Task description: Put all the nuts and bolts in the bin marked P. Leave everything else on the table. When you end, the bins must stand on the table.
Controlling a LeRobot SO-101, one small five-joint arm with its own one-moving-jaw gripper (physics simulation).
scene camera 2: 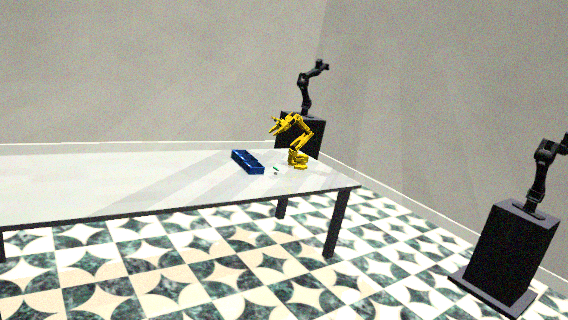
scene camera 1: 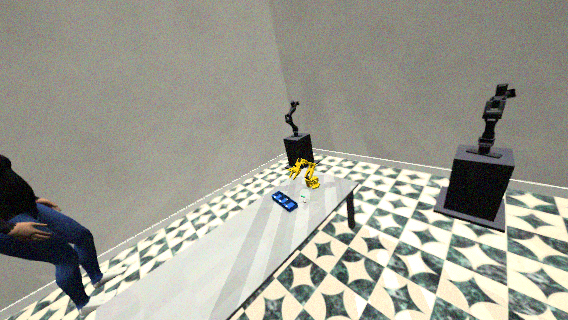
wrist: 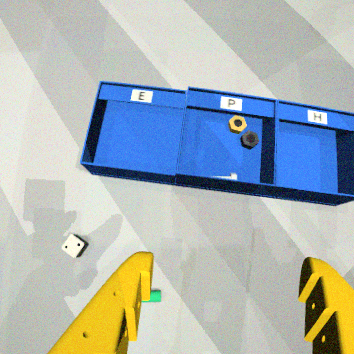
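Pixels of known places: end effector, tool point: [scene camera 2: 273,134] [scene camera 1: 293,179] [wrist: 151,269]; arm's base, origin of the base link: [scene camera 2: 294,166] [scene camera 1: 312,187].
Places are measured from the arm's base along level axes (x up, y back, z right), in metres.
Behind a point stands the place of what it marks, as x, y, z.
Observation:
The blue bin marked P [wrist: 212,150] {0.007, -0.290, 0.048} stands on the table between bins E [wrist: 135,137] {0.007, -0.303, -0.030} and H [wrist: 306,155] {0.007, -0.287, 0.147}. Inside P lie a brass-coloured hex nut [wrist: 237,124] {0.016, -0.316, 0.073}, a dark hex nut [wrist: 250,140] {0.015, -0.299, 0.085} close beside it, and a pale bolt-like piece [wrist: 233,176] {0.020, -0.260, 0.065} at the near wall, which hides part of it. My gripper [wrist: 227,257] [scene camera 2: 270,125] {0.190, -0.191, 0.002} is open and empty, with a wide gap between its jaws. It is raised above the table, on the arm's side of the bins. No nut or bolt shows outside the bins in the wrist view.
A white die [wrist: 74,245] {0.016, -0.195, -0.079} [scene camera 2: 275,173] {0.007, -0.200, -0.087} lies on the table left of the jaws in the wrist view. A green cylinder [wrist: 156,296] {0.010, -0.152, -0.005} [scene camera 2: 275,169] {0.002, -0.156, -0.025} is partly hidden behind the left jaw. The joined bins [scene camera 1: 284,201] {0.002, -0.281, 0.070} [scene camera 2: 247,162] {0.034, -0.316, 0.017} stand upright near the yellow arm's base [scene camera 2: 298,161] {0.039, 0.004, -0.019}.

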